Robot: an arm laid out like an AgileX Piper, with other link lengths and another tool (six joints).
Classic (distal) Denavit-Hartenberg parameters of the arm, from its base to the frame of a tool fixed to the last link. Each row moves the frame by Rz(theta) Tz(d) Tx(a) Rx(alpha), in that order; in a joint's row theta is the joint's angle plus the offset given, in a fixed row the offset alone. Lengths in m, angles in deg.
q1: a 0  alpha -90  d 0.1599  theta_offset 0
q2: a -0.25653  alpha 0  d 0  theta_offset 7.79
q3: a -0.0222  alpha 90  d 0  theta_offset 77.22
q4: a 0  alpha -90  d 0.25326  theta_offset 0
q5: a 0  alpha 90  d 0  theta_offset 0
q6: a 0.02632  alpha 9.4  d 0.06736  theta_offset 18
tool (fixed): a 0  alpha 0  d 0.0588  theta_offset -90
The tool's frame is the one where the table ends.
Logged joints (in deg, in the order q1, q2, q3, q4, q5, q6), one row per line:
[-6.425, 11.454, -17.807, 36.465, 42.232, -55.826]
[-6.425, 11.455, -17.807, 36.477, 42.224, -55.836]
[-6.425, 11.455, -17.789, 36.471, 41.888, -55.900]
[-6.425, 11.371, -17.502, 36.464, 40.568, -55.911]
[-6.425, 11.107, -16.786, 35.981, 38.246, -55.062]
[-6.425, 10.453, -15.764, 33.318, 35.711, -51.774]
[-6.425, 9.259, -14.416, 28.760, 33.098, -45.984]
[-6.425, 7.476, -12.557, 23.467, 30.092, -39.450]
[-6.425, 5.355, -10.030, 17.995, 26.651, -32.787]
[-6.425, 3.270, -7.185, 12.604, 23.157, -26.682]
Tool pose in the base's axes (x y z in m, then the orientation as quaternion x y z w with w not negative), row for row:
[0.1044, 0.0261, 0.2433, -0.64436, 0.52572, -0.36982, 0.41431]
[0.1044, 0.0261, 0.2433, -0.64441, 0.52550, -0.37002, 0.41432]
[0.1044, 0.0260, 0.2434, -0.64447, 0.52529, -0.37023, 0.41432]
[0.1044, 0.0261, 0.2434, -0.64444, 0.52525, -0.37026, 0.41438]
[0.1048, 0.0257, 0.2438, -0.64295, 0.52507, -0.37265, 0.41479]
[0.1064, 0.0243, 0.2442, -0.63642, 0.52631, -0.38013, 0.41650]
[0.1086, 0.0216, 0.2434, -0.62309, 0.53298, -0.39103, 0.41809]
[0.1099, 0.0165, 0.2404, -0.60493, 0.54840, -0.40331, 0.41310]
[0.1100, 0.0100, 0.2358, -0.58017, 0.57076, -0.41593, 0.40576]
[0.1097, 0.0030, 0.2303, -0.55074, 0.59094, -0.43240, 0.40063]
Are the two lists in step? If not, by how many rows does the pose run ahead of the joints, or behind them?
The pose runs 2 rows behind the joints: the pose in row i belongs to the joints in row i - 2.
